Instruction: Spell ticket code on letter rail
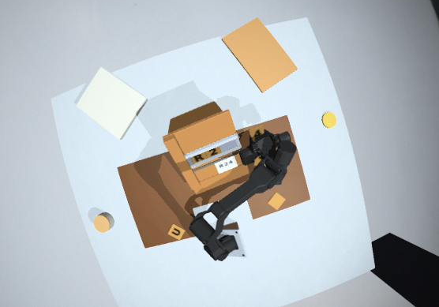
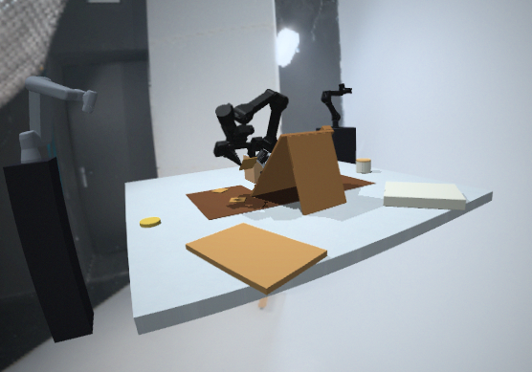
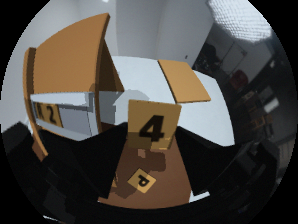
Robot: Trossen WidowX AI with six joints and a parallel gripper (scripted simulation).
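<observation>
Now: gripper tip 7 cm past the white ticket, 14 cm to the right of it and 8 cm above it. Also, from my gripper tip: brown mat (18 cm behind, 22 cm to the left, 16 cm below); orange slab (33 cm ahead, 15 cm to the right, 15 cm below); cream slab (33 cm ahead, 54 cm to the left, 14 cm below).
</observation>
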